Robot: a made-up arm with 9 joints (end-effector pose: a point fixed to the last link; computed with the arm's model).
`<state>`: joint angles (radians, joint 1 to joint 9).
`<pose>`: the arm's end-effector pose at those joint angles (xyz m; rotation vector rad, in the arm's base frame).
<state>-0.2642 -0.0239 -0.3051 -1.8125 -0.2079 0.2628 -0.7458 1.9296 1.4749</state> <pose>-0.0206 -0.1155 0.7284 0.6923 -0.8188 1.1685</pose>
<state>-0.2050 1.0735 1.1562 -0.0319 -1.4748 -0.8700 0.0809 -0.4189 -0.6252</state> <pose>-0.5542 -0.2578 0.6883 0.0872 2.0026 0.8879</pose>
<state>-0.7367 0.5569 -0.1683 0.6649 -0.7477 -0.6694 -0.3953 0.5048 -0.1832</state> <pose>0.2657 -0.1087 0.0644 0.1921 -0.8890 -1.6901</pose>
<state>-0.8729 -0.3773 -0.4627 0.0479 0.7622 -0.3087 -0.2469 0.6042 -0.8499</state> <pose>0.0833 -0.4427 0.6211 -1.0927 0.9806 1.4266</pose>
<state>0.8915 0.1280 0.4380 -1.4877 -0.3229 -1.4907 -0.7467 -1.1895 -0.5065</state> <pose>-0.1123 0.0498 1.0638 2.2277 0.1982 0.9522</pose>
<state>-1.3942 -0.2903 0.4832 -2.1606 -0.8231 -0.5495 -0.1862 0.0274 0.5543</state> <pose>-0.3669 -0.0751 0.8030 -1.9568 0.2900 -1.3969</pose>
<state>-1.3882 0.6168 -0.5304 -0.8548 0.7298 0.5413 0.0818 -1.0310 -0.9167</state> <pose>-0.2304 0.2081 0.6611 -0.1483 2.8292 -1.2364</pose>
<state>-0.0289 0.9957 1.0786 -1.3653 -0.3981 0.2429 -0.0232 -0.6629 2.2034</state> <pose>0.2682 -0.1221 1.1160 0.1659 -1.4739 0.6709</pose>
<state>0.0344 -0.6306 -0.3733 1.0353 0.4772 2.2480 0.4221 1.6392 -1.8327</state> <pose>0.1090 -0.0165 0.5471 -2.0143 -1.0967 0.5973</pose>
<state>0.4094 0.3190 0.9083 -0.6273 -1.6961 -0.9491 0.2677 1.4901 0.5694</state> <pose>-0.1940 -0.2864 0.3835 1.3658 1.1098 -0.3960</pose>
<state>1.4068 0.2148 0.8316 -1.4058 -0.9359 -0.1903 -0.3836 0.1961 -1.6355</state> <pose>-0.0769 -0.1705 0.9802 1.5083 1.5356 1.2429</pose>
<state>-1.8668 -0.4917 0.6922 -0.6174 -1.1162 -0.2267 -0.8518 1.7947 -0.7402</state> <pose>0.1789 -0.0498 0.5567 -0.9696 0.6549 2.2503</pose>
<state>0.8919 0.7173 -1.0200 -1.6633 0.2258 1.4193 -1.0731 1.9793 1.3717</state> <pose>-0.2107 -0.2099 0.5766 -0.2982 0.9559 -2.7931</pose>
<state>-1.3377 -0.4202 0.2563 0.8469 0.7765 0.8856 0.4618 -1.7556 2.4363</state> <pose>-0.0549 0.1883 0.9397 2.3289 1.0104 1.2953</pose>
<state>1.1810 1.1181 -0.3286 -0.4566 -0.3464 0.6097 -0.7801 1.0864 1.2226</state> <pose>-0.0984 0.1740 0.3213 -1.5143 0.1444 2.3070</pose>
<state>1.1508 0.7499 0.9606 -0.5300 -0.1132 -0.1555 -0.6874 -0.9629 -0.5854</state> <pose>-0.5014 0.1239 0.6632 1.0370 1.6573 0.6389</pose>
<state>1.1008 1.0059 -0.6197 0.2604 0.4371 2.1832 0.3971 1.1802 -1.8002</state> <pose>0.1176 -0.0873 0.4629 2.2958 1.5405 -0.0527</pose>
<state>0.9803 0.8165 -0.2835 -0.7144 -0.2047 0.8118 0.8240 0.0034 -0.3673</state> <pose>-0.0693 -0.3562 0.8011 -2.1086 -1.5782 -0.3828</pose>
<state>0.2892 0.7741 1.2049 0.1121 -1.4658 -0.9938 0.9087 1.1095 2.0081</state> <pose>-0.1910 -0.5065 0.6700 -0.0650 0.5556 -1.6156</pose>
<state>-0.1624 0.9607 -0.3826 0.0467 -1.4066 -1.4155 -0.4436 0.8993 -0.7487</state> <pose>0.1545 -0.0846 0.1422 -0.3306 -1.0083 0.0377</pose>
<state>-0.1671 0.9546 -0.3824 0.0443 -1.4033 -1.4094 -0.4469 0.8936 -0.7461</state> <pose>0.1574 -0.0820 0.1424 -0.3231 -1.0107 0.0239</pose>
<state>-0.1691 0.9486 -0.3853 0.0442 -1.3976 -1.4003 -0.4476 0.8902 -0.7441</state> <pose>0.1606 -0.0799 0.1430 -0.3170 -1.0152 0.0051</pose>
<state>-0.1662 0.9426 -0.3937 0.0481 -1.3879 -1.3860 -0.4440 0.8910 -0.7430</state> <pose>0.1641 -0.0784 0.1443 -0.3130 -1.0237 -0.0221</pose>
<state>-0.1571 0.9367 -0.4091 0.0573 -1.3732 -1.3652 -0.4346 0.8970 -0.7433</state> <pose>0.1680 -0.0778 0.1466 -0.3117 -1.0365 -0.0599</pose>
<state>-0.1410 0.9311 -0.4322 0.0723 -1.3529 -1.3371 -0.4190 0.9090 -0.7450</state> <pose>0.1722 -0.0779 0.1498 -0.3123 -1.0545 -0.1097</pose>
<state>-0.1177 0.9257 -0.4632 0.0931 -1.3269 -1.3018 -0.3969 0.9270 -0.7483</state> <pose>0.1765 -0.0785 0.1542 -0.3138 -1.0775 -0.1719</pose>
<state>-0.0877 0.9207 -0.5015 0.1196 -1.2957 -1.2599 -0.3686 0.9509 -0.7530</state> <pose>0.1806 -0.0791 0.1596 -0.3146 -1.1048 -0.2458</pose>
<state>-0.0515 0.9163 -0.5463 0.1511 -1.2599 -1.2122 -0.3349 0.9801 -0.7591</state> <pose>0.1845 -0.0794 0.1659 -0.3129 -1.1358 -0.3303</pose>
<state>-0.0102 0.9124 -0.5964 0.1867 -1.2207 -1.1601 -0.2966 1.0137 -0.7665</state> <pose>0.1878 -0.0789 0.1730 -0.3069 -1.1689 -0.4233</pose>
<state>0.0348 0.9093 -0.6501 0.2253 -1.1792 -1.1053 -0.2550 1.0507 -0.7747</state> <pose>0.1904 -0.0775 0.1808 -0.2954 -1.2026 -0.5223</pose>
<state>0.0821 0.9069 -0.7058 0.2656 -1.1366 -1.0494 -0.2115 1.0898 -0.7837</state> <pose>0.1924 -0.0750 0.1889 -0.2777 -1.2353 -0.6242</pose>
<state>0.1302 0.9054 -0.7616 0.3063 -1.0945 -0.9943 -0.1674 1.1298 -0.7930</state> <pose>0.1935 -0.0715 0.1970 -0.2541 -1.2651 -0.7254</pose>
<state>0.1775 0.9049 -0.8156 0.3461 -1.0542 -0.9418 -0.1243 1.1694 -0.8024</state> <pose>0.1938 -0.0673 0.2049 -0.2259 -1.2910 -0.8223</pose>
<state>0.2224 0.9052 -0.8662 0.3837 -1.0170 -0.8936 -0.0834 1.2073 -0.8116</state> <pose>0.1932 -0.0628 0.2124 -0.1949 -1.3120 -0.9117</pose>
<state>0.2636 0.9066 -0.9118 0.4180 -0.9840 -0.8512 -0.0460 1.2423 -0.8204</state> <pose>0.1921 -0.0584 0.2190 -0.1641 -1.3282 -0.9904</pose>
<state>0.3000 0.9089 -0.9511 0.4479 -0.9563 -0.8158 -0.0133 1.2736 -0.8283</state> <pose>0.1904 -0.0545 0.2247 -0.1356 -1.3403 -1.0560</pose>
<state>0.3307 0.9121 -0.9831 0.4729 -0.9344 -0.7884 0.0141 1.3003 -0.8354</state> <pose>0.1883 -0.0514 0.2291 -0.1125 -1.3490 -1.1069</pose>
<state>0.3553 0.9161 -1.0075 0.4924 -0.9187 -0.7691 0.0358 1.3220 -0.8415</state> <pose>0.1860 -0.0492 0.2324 -0.0959 -1.3551 -1.1425</pose>
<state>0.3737 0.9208 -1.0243 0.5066 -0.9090 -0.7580 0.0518 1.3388 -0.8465</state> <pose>0.1836 -0.0483 0.2344 -0.0873 -1.3600 -1.1633</pose>
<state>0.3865 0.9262 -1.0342 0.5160 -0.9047 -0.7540 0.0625 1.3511 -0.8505</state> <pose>0.1813 -0.0484 0.2354 -0.0864 -1.3643 -1.1710</pose>
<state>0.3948 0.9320 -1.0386 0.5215 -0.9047 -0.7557 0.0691 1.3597 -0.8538</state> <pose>0.1790 -0.0494 0.2356 -0.0918 -1.3681 -1.1681</pose>
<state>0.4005 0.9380 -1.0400 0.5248 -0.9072 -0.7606 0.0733 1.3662 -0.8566</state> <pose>0.1767 -0.0509 0.2353 -0.1008 -1.3718 -1.1595</pose>
